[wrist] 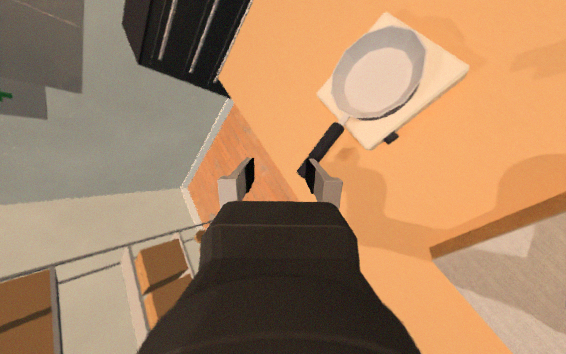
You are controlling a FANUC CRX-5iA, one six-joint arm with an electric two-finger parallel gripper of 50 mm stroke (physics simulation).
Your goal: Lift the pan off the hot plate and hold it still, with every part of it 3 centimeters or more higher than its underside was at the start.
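Places are measured from the arm's base along level axes (x ahead, y left, z up), in millimetres.
Pixels of known places: gripper, between the fingertips: point(280, 169).
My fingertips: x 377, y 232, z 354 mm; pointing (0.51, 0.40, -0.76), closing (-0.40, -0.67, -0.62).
For each thing: its top centre in the pictures, then the offset to it from my fingertips. "pt": a spot on its surface instead. Level surfaces: height alone.
- cream square hot plate, a spot on its surface: point(369, 136) pt 63 mm ahead, 50 mm right, 361 mm down
- small black knob, centre of its top: point(390, 137) 37 mm ahead, 88 mm right, 374 mm down
- orange table top, height of its surface: 424 mm down
A light grey round pan point(378, 75) sits on a cream square hot plate point(369, 136) at the upper right of the wrist view. Its black handle point(327, 142) points down and to the left, toward my gripper. My gripper point(280, 169) is open, with nothing between its fingers. The right finger overlaps the end of the handle in the view and hides a small part of it. The handle's tip shows just inside that finger. How far the fingers are above the handle is hard to tell. A small black knob point(391, 137) is on the hot plate's side.
The orange table top point(505, 130) bears the hot plate, with shadows across it. A black cabinet with long handles point(187, 40) stands beyond the table's edge at the upper left. A shelf rack with brown boxes point(132, 280) is at the lower left. A grey cabinet point(40, 45) is at the far upper left.
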